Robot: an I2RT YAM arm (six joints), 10 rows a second.
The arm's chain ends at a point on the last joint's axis. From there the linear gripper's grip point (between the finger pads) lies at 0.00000 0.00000 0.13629 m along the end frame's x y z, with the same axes.
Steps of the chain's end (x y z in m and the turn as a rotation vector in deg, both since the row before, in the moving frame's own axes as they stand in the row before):
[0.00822 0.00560 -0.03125 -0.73 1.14 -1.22]
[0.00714 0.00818 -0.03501 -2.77 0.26 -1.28]
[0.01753 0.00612 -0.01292 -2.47 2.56 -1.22]
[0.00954 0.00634 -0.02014 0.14 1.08 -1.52]
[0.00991 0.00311 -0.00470 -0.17 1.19 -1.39]
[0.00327 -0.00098 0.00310 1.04 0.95 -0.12]
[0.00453 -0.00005 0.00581 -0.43 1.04 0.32]
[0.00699 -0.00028 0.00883 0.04 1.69 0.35]
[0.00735 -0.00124 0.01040 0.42 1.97 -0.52]
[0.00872 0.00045 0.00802 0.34 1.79 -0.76]
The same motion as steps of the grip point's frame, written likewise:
[0.01095 0.00731 -0.03129 -0.73 1.14 -1.22]
[0.00783 0.01476 -0.03517 -2.77 0.26 -1.28]
[0.02368 0.01193 -0.01318 -2.47 2.56 -1.22]
[0.01210 0.00597 -0.02016 0.14 1.08 -1.52]
[0.01275 0.00348 -0.00473 -0.17 1.19 -1.39]
[0.00553 -0.00346 0.00306 1.04 0.95 -0.12]
[0.00700 0.00098 0.00578 -0.43 1.04 0.32]
[0.01101 -0.00036 0.00877 0.04 1.69 0.35]
[0.01203 -0.00226 0.01032 0.42 1.97 -0.52]
[0.01297 -0.00039 0.00795 0.34 1.79 -0.76]

